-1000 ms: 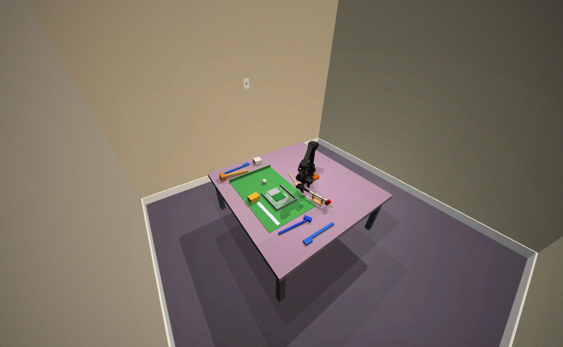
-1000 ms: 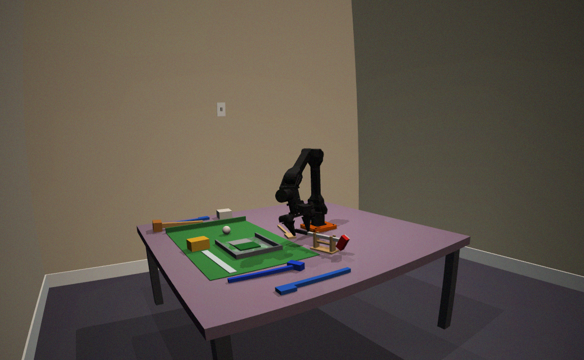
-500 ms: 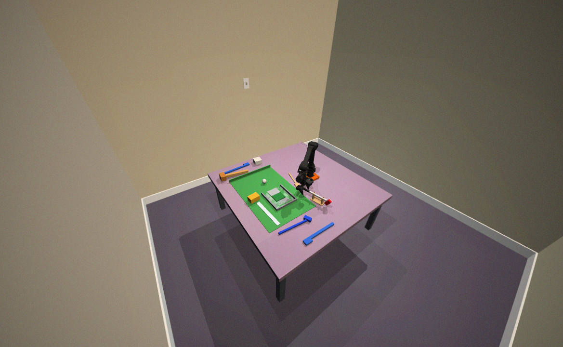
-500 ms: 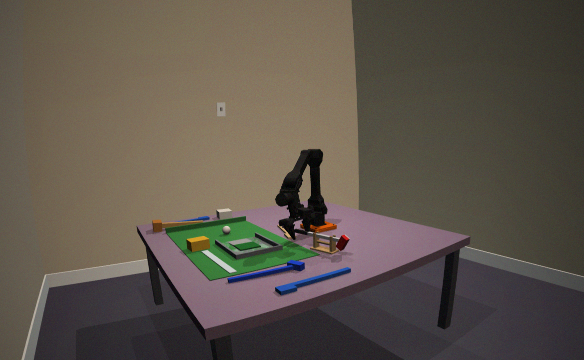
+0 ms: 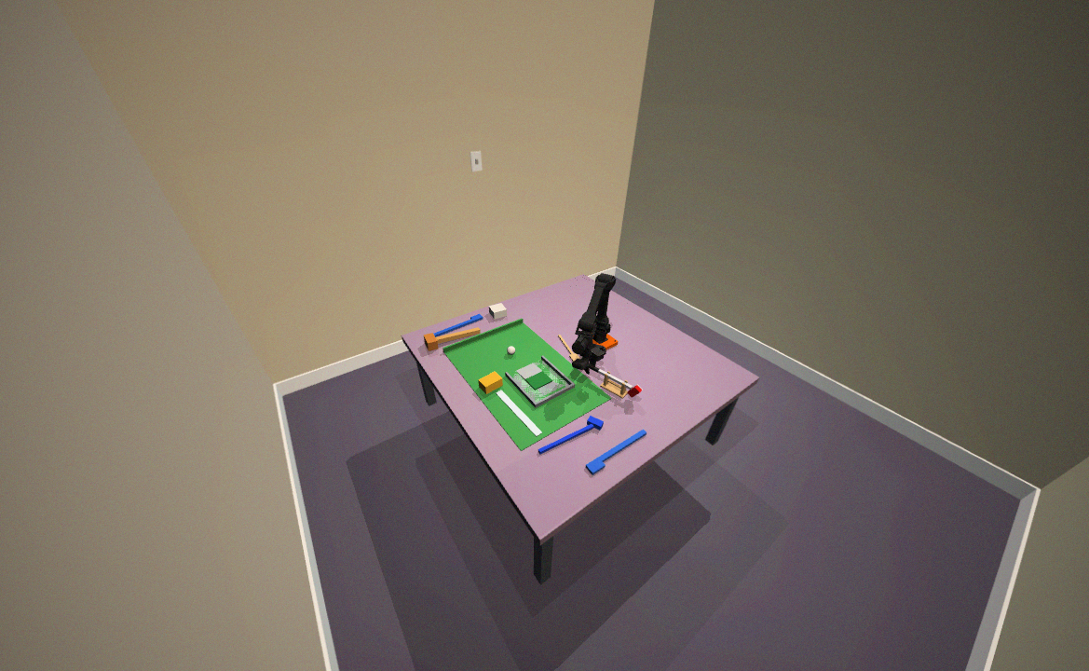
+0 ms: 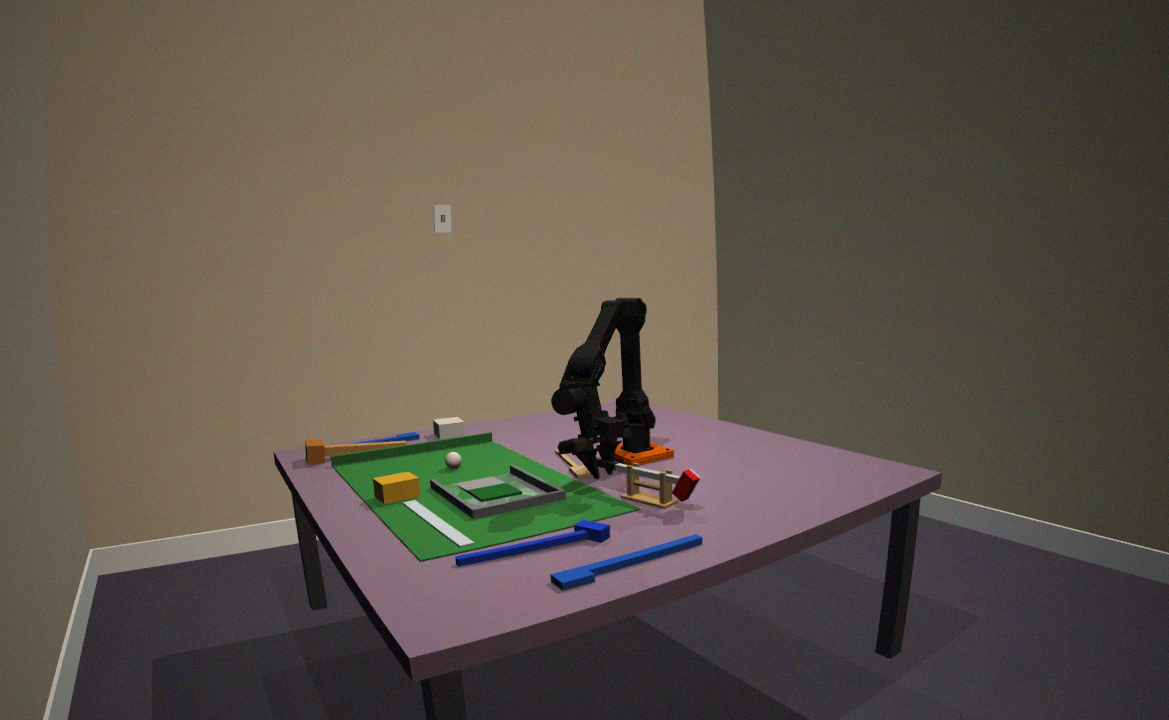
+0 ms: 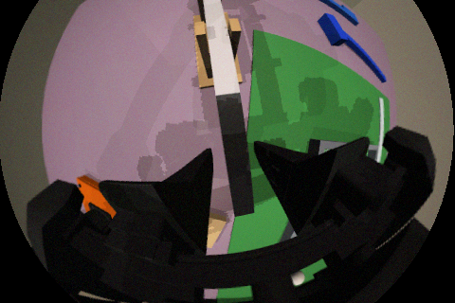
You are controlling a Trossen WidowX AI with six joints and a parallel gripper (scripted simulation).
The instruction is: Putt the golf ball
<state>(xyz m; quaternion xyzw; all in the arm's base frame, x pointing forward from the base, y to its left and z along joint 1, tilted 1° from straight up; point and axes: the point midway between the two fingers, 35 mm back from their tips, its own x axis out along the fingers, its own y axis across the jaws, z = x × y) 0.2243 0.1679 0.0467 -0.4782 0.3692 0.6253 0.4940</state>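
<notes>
Right now my gripper tip is 11 cm to the right of the red putter, 3 cm below it and 3 cm past it. Also, from my gripper tip: white golf ball (36 cm to the right, 22 cm ahead, 1 cm below); white strip (40 cm ahead, 3 cm below, 1 cm to the right); wooden stand (13 cm to the left, 3 cm behind).
</notes>
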